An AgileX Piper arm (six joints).
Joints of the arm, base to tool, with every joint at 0 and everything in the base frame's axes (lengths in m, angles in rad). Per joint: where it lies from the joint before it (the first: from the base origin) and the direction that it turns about. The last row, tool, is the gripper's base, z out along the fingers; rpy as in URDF.
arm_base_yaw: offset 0.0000 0.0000 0.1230 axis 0 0 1
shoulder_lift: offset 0.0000 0.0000 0.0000 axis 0 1 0
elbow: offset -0.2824 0.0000 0.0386 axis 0 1 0
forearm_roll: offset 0.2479 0.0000 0.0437 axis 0.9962 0 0.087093
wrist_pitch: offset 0.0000 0.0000 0.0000 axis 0 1 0
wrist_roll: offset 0.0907 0.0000 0.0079 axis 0.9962 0 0.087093
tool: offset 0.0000 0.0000 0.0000 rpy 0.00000 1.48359 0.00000
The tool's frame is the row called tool.
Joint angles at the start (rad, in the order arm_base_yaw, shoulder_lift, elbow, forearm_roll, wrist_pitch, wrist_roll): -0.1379, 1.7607, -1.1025, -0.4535, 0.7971, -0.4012
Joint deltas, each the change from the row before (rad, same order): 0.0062, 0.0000, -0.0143, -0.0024, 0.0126, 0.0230; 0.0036, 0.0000, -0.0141, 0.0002, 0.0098, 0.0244; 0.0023, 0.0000, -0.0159, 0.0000, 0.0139, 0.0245; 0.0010, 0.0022, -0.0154, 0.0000, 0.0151, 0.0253; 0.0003, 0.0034, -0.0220, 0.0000, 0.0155, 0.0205; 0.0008, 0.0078, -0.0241, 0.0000, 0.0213, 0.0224
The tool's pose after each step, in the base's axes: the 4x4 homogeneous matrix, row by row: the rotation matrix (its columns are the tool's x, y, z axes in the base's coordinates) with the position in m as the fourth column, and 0 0 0 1 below. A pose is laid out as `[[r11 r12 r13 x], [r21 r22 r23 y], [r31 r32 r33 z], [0 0 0 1]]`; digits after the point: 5 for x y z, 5 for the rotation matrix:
[[-0.86325 -0.46428 0.19810 0.33098], [-0.50475 0.79010 -0.34782 -0.07313], [0.00497 -0.40024 -0.91640 0.19573], [0 0 0 1]]
[[-0.87438 -0.44092 0.20260 0.33311], [-0.48518 0.80115 -0.35037 -0.07244], [-0.00783 -0.40465 -0.91444 0.19909], [0 0 0 1]]
[[-0.88624 -0.41574 0.20429 0.33507], [-0.46285 0.81260 -0.35419 -0.07228], [-0.01875 -0.40846 -0.91258 0.20286], [0 0 0 1]]
[[-0.89859 -0.38958 0.20189 0.33687], [-0.43795 0.82459 -0.35811 -0.07257], [-0.02697 -0.41021 -0.91159 0.20577], [0 0 0 1]]
[[-0.90861 -0.36460 0.20370 0.33983], [-0.41595 0.83390 -0.36277 -0.07324], [-0.03760 -0.41435 -0.90934 0.20994], [0 0 0 1]]
[[-0.91964 -0.33923 0.19793 0.34301], [-0.39048 0.84390 -0.36791 -0.07391], [-0.04223 -0.41563 -0.90855 0.21306], [0 0 0 1]]

